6 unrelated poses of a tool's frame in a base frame.
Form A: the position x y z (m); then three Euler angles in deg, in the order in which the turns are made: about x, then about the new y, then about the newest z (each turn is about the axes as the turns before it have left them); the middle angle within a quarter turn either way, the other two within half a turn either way.
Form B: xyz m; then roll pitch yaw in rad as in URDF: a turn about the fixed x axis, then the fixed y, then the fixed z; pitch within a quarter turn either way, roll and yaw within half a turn. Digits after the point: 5 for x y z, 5 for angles.
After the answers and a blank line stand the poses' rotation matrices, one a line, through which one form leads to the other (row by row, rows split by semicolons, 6 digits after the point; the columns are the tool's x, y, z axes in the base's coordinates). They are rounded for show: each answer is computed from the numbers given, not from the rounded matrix.
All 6 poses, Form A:
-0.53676, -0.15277, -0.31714, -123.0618, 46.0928, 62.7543
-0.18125, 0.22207, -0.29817, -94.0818, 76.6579, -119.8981
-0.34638, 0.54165, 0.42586, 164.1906, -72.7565, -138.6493
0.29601, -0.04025, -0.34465, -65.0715, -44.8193, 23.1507
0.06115, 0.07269, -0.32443, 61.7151, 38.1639, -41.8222
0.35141, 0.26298, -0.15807, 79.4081, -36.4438, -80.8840
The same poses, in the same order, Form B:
-0.53676, -0.15277, -0.31714, -2.04721, 0.60063, -1.17576
-0.18125, 0.22207, -0.29817, 1.60027, -0.97945, 1.77862
-0.34638, 0.54165, 0.42586, -1.90874, -0.53499, 1.83244
0.29601, -0.04025, -0.34465, -1.26608, 0.08345, 0.85729
0.06115, 0.07269, -0.32443, 0.89109, 0.93636, 0.15162
0.35141, 0.26298, -0.15807, 1.05950, 1.26380, -1.13542

0.317486 -0.616550 0.720464; -0.761444 0.287063 0.581204; -0.565160 -0.733117 -0.378330
-0.115027 0.200053 0.973010; 0.545483 -0.805895 0.230179; 0.830191 0.557237 -0.016426
-0.222526 0.195843 -0.955054; 0.830997 0.550383 -0.080760; 0.509829 -0.811618 -0.285220
0.652214 -0.278875 -0.704873; 0.753439 0.136243 0.643248; -0.083352 -0.950614 0.298975
0.585925 0.524286 0.617913; 0.089522 0.715967 -0.692370; -0.805405 0.460994 0.372568
0.127450 0.794280 -0.594034; -0.274002 -0.547415 -0.790733; -0.953247 0.263546 0.147866

